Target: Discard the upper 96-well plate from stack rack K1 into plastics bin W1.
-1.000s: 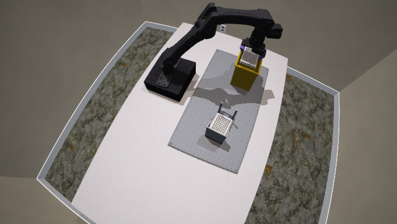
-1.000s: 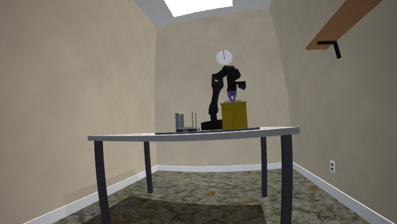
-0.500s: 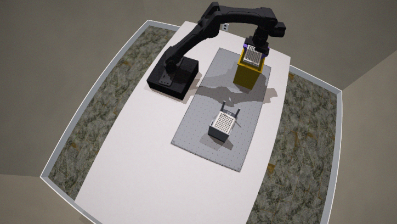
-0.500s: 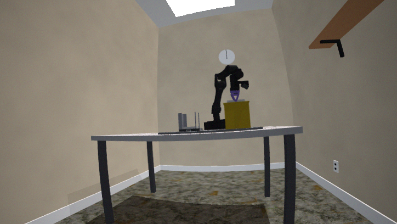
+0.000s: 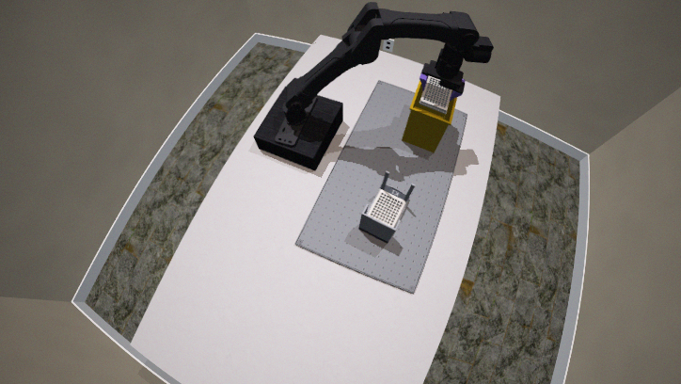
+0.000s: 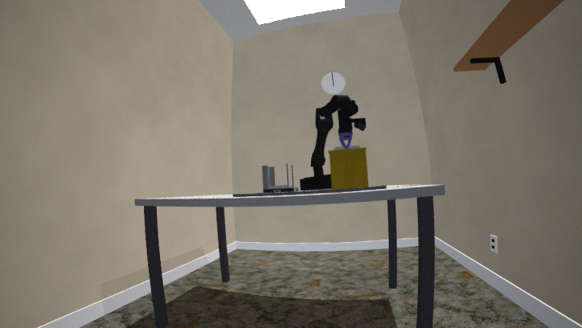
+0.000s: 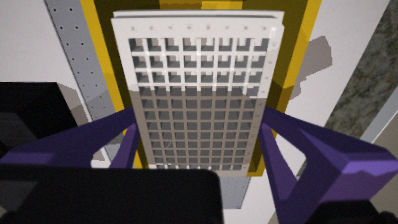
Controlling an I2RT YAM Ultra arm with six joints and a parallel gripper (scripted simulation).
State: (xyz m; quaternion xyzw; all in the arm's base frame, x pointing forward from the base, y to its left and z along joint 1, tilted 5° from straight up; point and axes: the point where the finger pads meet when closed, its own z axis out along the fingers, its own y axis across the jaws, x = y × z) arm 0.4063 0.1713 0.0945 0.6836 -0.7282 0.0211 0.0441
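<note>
The yellow plastics bin W1 is 10 cm below my hand.
</note>
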